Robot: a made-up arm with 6 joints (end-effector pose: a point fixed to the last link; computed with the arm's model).
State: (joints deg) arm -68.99 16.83 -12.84 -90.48 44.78 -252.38
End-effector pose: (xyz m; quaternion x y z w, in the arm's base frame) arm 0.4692 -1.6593 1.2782 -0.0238 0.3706 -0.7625 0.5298
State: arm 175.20 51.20 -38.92 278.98 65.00 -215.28
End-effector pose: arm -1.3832 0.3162 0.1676 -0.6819 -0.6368 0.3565 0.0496
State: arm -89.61 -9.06 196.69 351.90 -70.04 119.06
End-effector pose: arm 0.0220 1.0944 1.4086 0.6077 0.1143 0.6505 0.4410
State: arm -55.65 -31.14 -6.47 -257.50 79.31 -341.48
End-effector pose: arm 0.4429 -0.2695 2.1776 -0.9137 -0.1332 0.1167 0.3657
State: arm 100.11 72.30 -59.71 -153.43 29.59 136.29
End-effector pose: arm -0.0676 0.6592 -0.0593 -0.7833 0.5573 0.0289 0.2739
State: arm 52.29 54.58 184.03 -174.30 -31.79 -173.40
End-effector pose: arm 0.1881 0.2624 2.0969 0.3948 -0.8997 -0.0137 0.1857
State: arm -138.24 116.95 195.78 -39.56 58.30 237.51
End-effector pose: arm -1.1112 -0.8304 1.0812 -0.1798 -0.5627 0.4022 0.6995
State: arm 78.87 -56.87 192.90 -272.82 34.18 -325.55
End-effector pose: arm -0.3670 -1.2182 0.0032 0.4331 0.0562 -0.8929 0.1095
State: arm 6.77 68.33 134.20 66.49 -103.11 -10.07
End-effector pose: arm 1.8621 0.0208 1.9306 0.0042 0.2187 -0.5191 0.8262
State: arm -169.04 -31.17 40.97 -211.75 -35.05 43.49
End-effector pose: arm 0.3234 0.1312 2.9124 -0.1452 -0.6431 0.1010 0.7450
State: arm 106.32 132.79 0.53 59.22 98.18 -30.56
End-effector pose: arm -0.3689 0.5860 -1.3724 -0.0379 0.5558 0.8156 0.1562
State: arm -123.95 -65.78 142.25 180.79 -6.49 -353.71
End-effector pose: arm 1.1870 1.7626 0.3053 -0.1914 0.2337 0.4633 0.8331
